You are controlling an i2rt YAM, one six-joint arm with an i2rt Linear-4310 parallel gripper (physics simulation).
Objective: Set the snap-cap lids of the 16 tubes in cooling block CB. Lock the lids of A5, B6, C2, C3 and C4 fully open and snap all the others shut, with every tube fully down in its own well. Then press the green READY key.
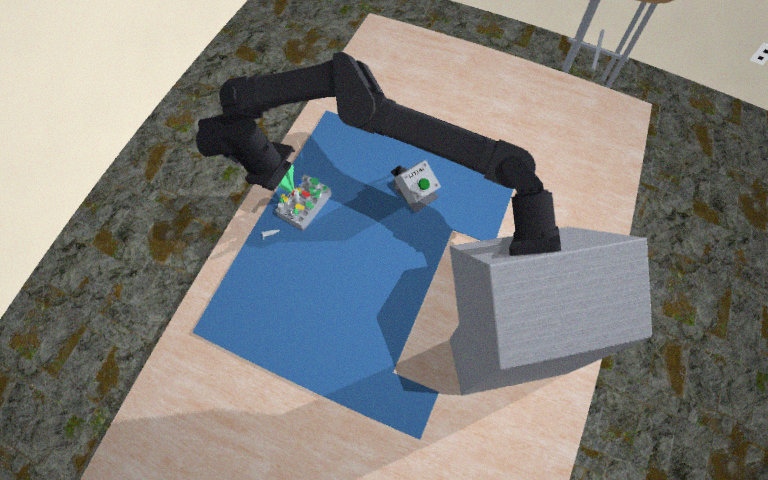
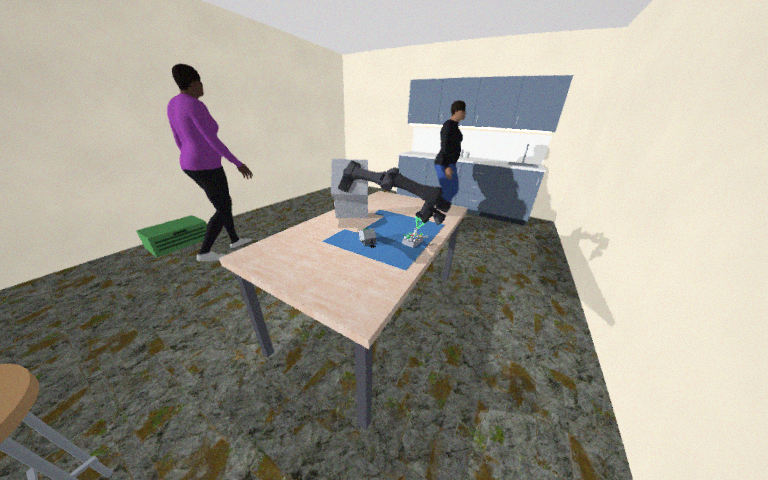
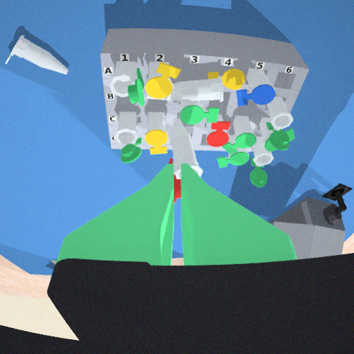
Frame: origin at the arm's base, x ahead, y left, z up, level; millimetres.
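Seen in the pictures: gripper, fingertip midpoint: (image 1: 291, 191) (image 2: 417, 228); arm's base at its link origin: (image 1: 536, 242) (image 2: 349, 176).
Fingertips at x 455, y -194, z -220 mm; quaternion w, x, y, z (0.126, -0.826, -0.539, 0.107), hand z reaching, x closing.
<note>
Pixels of each thing's top centre, then the offset from my fingertips to it. "spot": a spot on its surface instead. Level surfaces: height alone.
- grey cooling block CB at its top centre: (image 1: 302, 199) (image 2: 413, 237) dx -15, dy -12, dz -54 mm
- loose white tube at its top centre: (image 1: 270, 232) dx +51, dy +69, dz -71 mm
- blue mat at its surface level: dz -84 mm
- grey key box at a spot on its surface: (image 1: 411, 189) spot: dx -262, dy -32, dz -20 mm
The grey cooling block CB (image 1: 304, 225) (image 2: 412, 243) (image 3: 200, 44) stands on the mat with its tubes. My gripper (image 1: 292, 192) (image 2: 416, 228) (image 3: 177, 175) is shut and empty, its tips at the block's row D side by a white open tube (image 3: 185, 147) near column 3. A red lid (image 3: 177, 189) shows behind the fingers. Another white tube (image 3: 200, 91) lies sideways over column 3. Green lids at column 1 stand open. Yellow lids (image 3: 159, 87) (image 3: 157, 137), a red lid (image 3: 218, 138) and a blue lid (image 3: 263, 94) look closed or nearly so. The green READY key (image 1: 423, 183) is on its box.
A loose white tube (image 1: 270, 233) (image 3: 42, 56) lies on the blue mat (image 1: 317, 305) beside the block. The grey key box (image 1: 411, 189) (image 2: 367, 236) (image 3: 315, 232) stands on the mat's other side. The large grey arm pedestal (image 1: 566, 305) (image 2: 351, 203) is farther off.
</note>
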